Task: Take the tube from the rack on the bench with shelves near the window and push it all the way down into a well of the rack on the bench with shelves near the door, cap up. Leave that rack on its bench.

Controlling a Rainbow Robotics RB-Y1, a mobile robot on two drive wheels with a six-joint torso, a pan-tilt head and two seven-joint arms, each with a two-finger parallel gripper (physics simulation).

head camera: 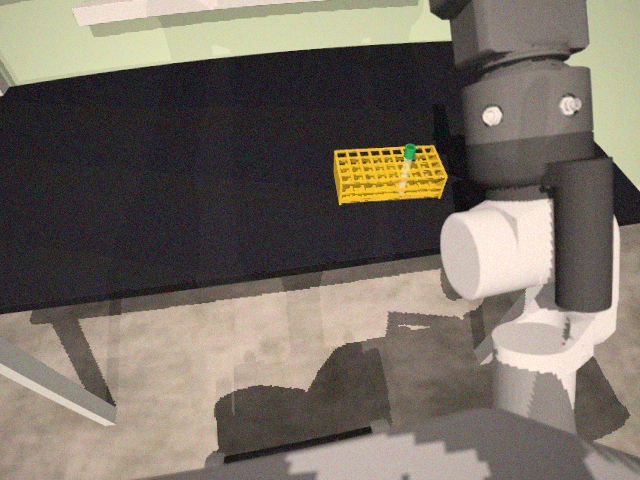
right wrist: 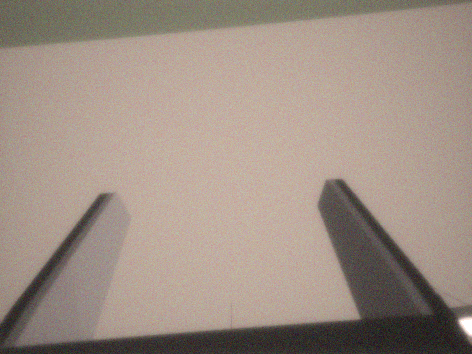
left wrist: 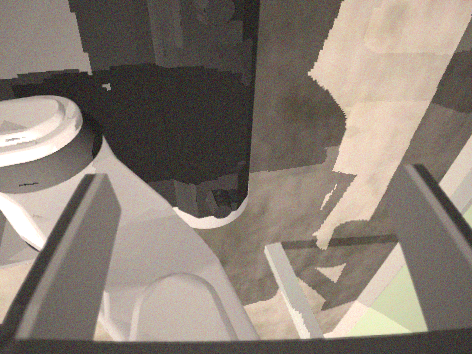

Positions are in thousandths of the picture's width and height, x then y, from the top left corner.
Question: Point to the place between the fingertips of the left gripper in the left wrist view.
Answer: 537, 530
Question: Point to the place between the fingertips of the right gripper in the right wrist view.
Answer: At 476, 561
